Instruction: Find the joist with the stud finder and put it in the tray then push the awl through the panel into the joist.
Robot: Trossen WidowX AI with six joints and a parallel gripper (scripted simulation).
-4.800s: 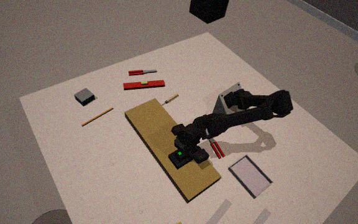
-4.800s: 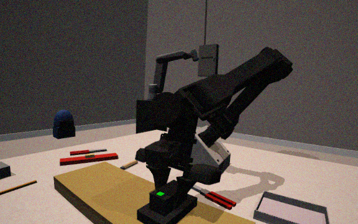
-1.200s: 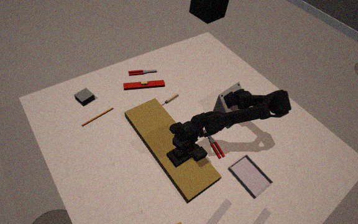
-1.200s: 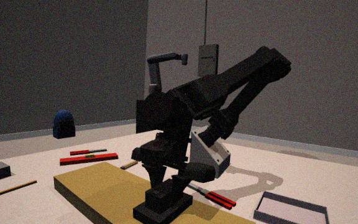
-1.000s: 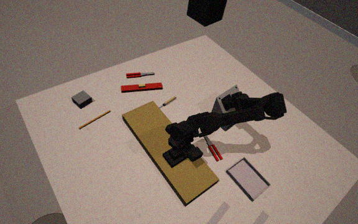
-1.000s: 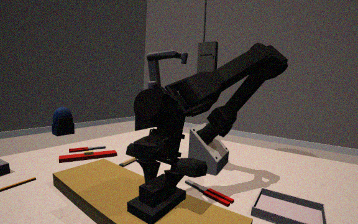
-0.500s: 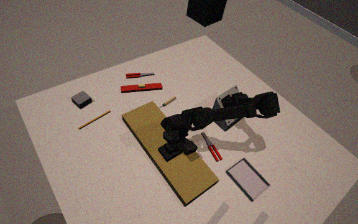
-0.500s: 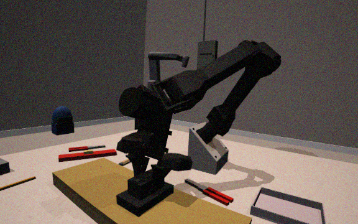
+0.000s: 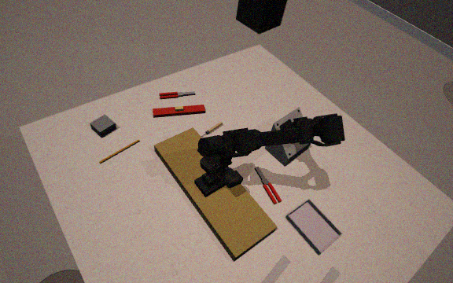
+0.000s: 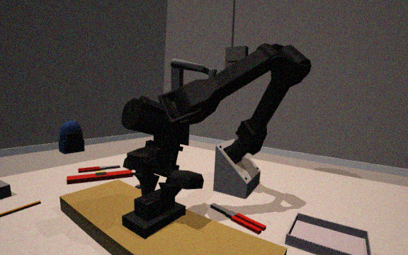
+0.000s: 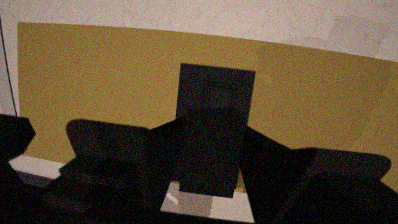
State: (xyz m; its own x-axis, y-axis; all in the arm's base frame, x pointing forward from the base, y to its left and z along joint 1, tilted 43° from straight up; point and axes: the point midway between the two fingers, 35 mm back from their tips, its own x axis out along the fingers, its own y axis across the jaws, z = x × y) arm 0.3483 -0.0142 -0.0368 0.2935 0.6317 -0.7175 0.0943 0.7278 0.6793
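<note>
The grey tray is 18 cm behind my gripper tip, 35 cm to the left of it and 5 cm below it. Round my gripper tip: stud finder (1 cm ahead, 2 cm above); then pencil (17 cm ahead, 35 cm to the right, 6 cm below); then awl (18 cm behind, 21 cm to the right, 6 cm below).
</note>
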